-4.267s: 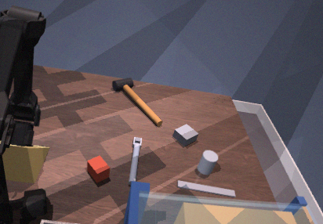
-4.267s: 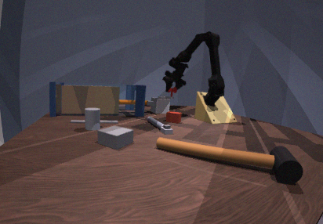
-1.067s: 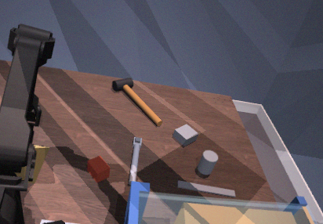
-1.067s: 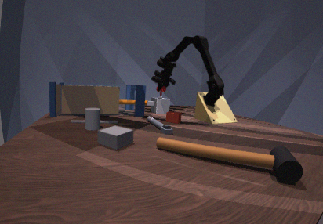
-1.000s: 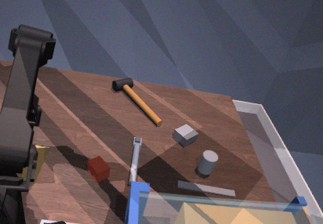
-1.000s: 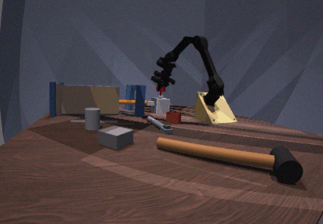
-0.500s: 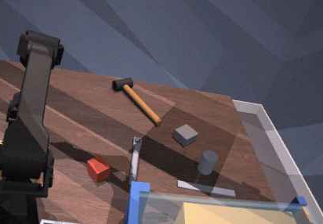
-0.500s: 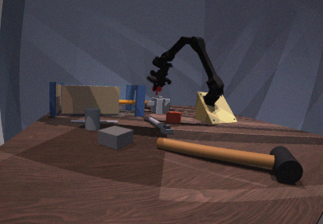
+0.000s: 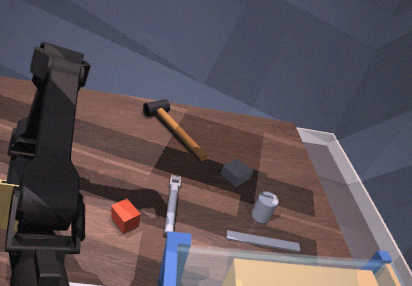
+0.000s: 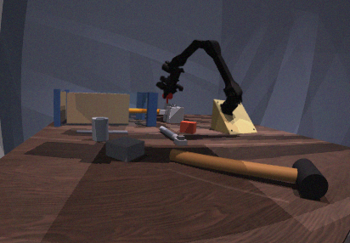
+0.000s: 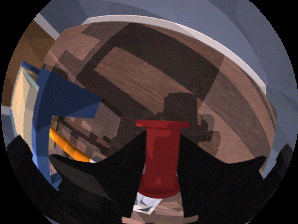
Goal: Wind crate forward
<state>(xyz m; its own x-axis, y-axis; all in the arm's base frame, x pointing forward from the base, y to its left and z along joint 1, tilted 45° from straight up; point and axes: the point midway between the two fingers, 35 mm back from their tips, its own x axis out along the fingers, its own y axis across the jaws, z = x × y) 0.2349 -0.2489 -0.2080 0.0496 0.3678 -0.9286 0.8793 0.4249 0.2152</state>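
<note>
The winch handle is 50 mm to the left of my gripper tip, 30 mm below it and 10 mm behind it. Round my gripper tip: flat grey bar 420 mm to the left, 350 mm ahead, 130 mm below; grey winch 100 mm to the left, 100 mm below, 40 mm behind; red grip 10 mm to the left, 10 mm behind.
</note>
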